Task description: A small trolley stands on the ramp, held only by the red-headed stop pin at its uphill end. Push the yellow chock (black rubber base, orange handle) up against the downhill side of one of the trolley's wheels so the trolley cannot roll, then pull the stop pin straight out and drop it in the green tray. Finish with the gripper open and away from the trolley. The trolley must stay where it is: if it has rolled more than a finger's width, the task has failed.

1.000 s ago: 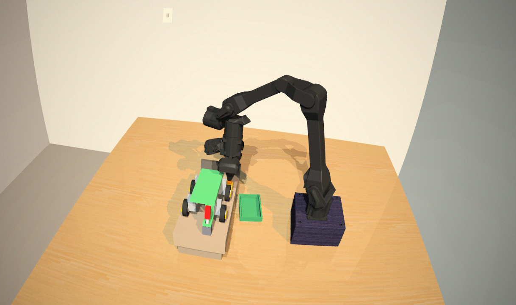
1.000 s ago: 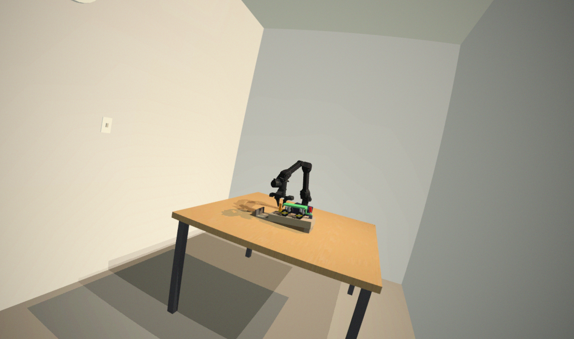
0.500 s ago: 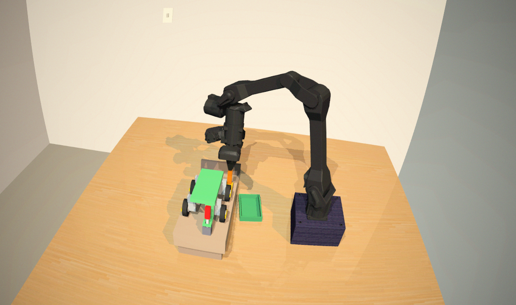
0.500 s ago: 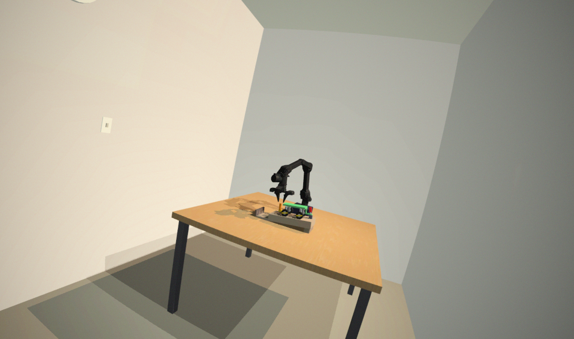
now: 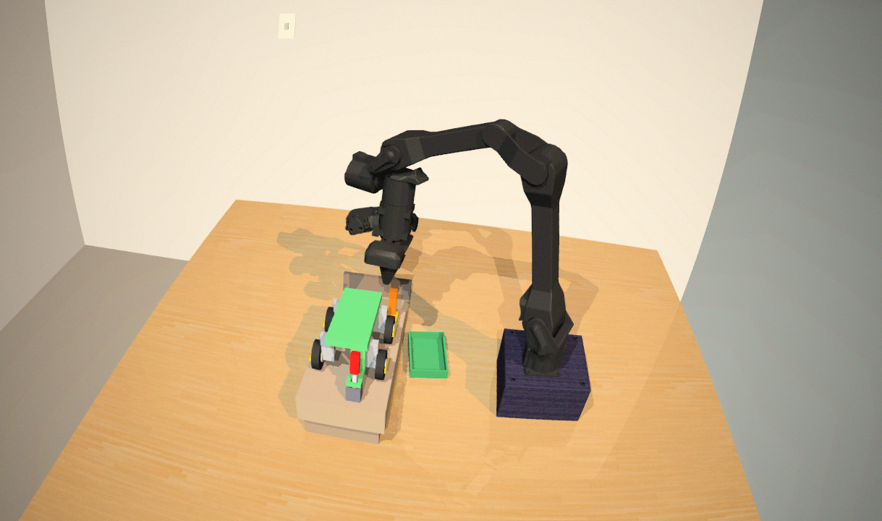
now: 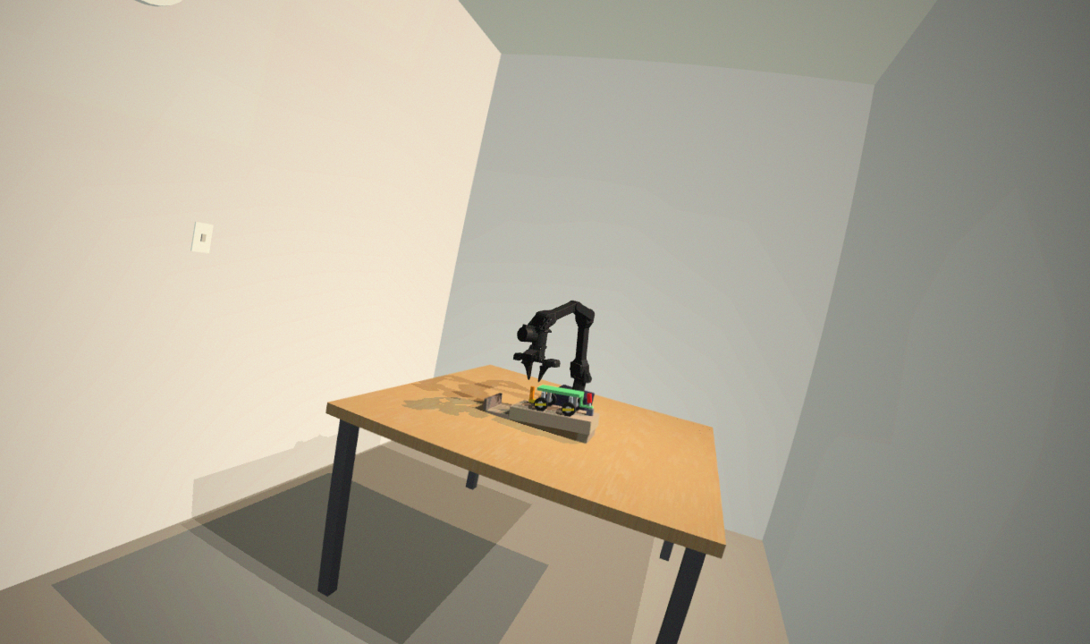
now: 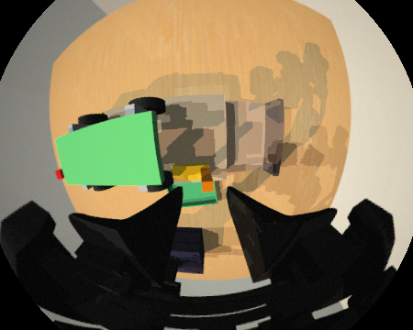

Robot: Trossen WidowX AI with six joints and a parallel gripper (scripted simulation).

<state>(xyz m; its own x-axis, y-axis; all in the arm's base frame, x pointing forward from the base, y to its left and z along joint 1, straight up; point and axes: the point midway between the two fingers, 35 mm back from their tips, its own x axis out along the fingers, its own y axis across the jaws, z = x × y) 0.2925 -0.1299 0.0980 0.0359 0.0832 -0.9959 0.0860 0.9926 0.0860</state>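
My gripper tip is 25 cm to the right of the red-headed stop pin, 2 cm short of it and 2 cm above it. Also, from my gripper tip: green tray 16 cm below, 9 cm behind, 4 cm to the left; then yellow chock 7 cm below, 2 cm to the left, 1 cm behind; then green-topped trolley 13 cm to the left, 4 cm below, 4 cm ahead.
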